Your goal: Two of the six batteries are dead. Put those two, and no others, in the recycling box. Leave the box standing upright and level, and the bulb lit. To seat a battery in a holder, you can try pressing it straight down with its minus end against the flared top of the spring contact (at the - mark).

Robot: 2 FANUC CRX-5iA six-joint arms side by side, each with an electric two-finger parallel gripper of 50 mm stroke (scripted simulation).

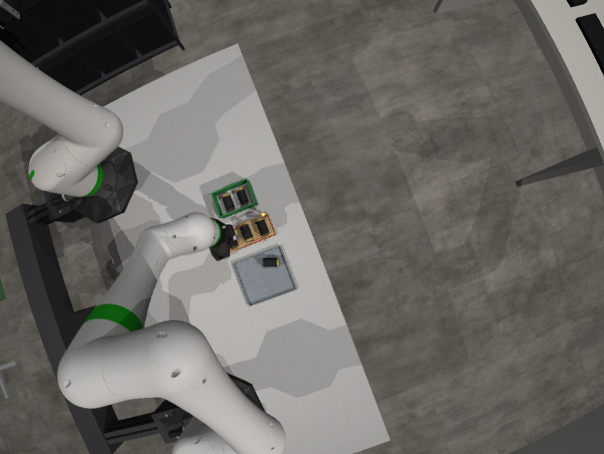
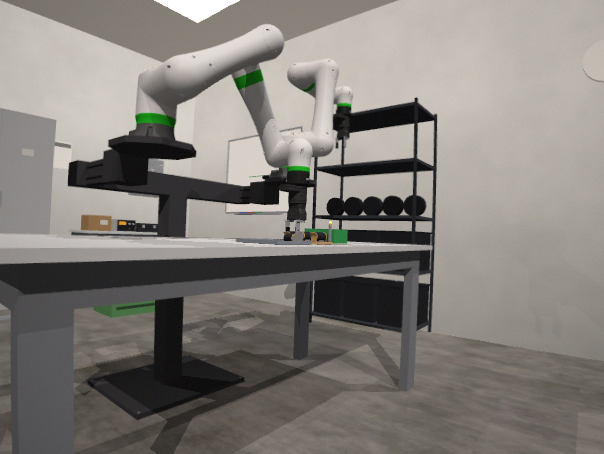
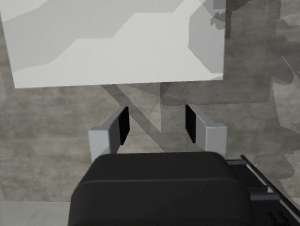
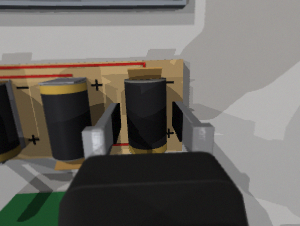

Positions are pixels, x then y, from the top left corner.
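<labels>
Distance from the lens to a grey tray [image 1: 259, 283]: the tray is 122 cm from the lens.
</labels>
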